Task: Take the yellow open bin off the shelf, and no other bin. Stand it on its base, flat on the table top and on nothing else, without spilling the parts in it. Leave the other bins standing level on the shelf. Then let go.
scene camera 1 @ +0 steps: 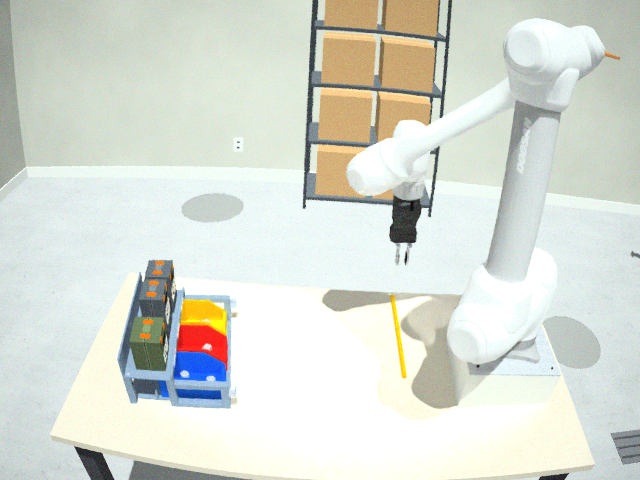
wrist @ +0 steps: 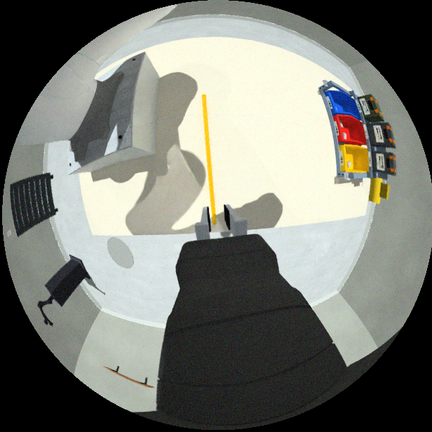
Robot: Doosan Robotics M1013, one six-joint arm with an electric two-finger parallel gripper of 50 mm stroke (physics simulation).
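Frame: origin at the arm's base, x back, y right, z up, level; metres.
Seen in the pictures: gripper, between the fingertips: (scene camera 1: 401,263).
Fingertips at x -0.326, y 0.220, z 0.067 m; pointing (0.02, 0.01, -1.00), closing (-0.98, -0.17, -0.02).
A point is followed by its place in that frame.
The yellow open bin (scene camera 1: 201,310) {x -0.868, y 0.042, z -0.071 m} (wrist: 357,159) stands at the far end of the lower front row of the blue-grey shelf (scene camera 1: 201,384) {x -0.753, y -0.288, z -0.032 m} (wrist: 330,122), with small pale parts in it. The red bin (scene camera 1: 199,336) {x -0.836, y -0.070, z -0.073 m} (wrist: 352,131) stands beside it, and the blue bin (scene camera 1: 199,362) {x -0.800, y -0.177, z -0.069 m} (wrist: 342,104) stands at the near end; all look level. My gripper (scene camera 1: 401,261) {x -0.326, y 0.220, z 0.067 m} (wrist: 216,212) is open and empty, pointing down, high near the table's far edge and well to the right of the shelf in the scene view. The bins' undersides are hidden.
A yellow stick (scene camera 1: 398,338) {x -0.303, y 0.096, z -0.108 m} (wrist: 207,145) lies on the table (scene camera 1: 310,444) {x -0.475, y -0.343, z -0.117 m}. A green case (scene camera 1: 148,351) {x -0.878, y -0.300, z 0.050 m} (wrist: 370,107) and two dark grey cases stand on the shelf's raised back row. Another yellow object (wrist: 378,191) shows beside the shelf's end. My base stands at the right.
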